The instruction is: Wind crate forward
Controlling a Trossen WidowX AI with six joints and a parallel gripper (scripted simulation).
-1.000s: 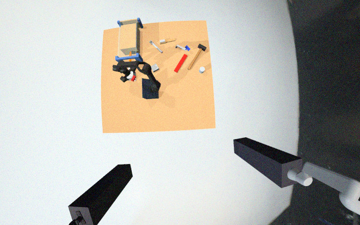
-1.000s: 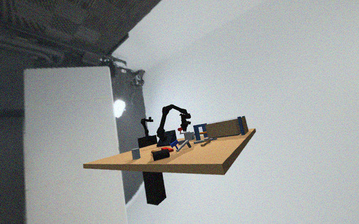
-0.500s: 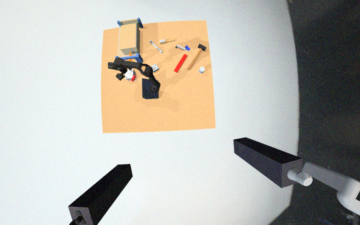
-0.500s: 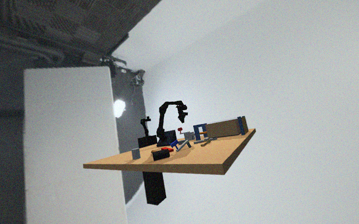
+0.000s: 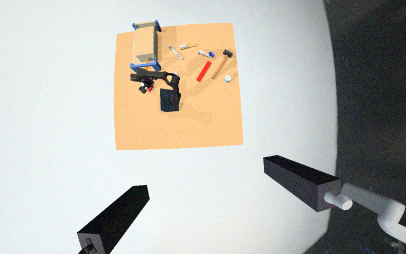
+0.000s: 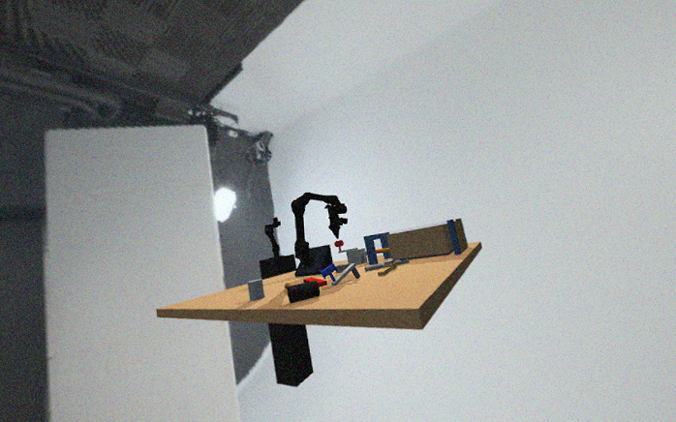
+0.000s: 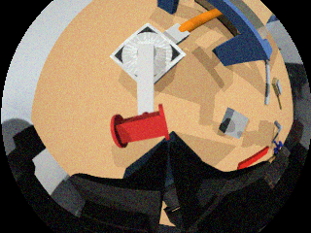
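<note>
My gripper tip is now 1 cm past the red knob, 2 cm to the right of it and 5 cm above it. The rest, counted from my gripper tip: winch (5 cm ahead, 8 cm to the left, 15 cm below); then winch handle (1 cm ahead, 5 cm to the left, 8 cm below); then blue steel frame (22 cm ahead, 8 cm to the left, 7 cm below).
</note>
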